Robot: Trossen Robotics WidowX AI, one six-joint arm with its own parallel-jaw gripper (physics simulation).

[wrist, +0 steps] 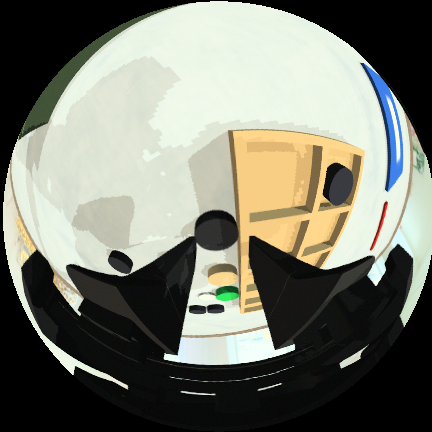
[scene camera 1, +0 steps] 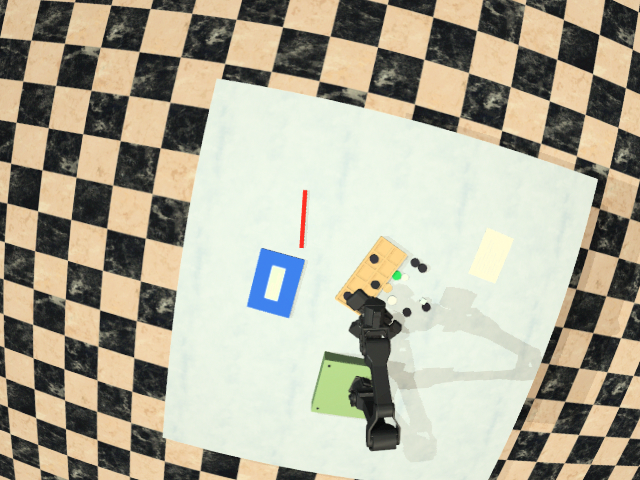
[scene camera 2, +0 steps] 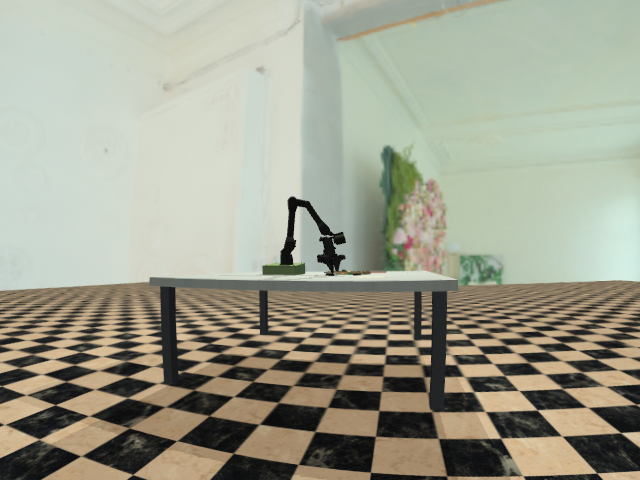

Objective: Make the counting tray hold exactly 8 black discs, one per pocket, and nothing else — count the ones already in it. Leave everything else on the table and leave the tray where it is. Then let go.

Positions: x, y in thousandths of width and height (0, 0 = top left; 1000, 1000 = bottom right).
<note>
The gripper (scene camera 1: 588, 626) is part open and touches a tan counting tray (scene camera 1: 610, 536).
The tan counting tray also shows in the wrist view (wrist: 645, 406). The gripper also shows in the wrist view (wrist: 513, 559).
</note>
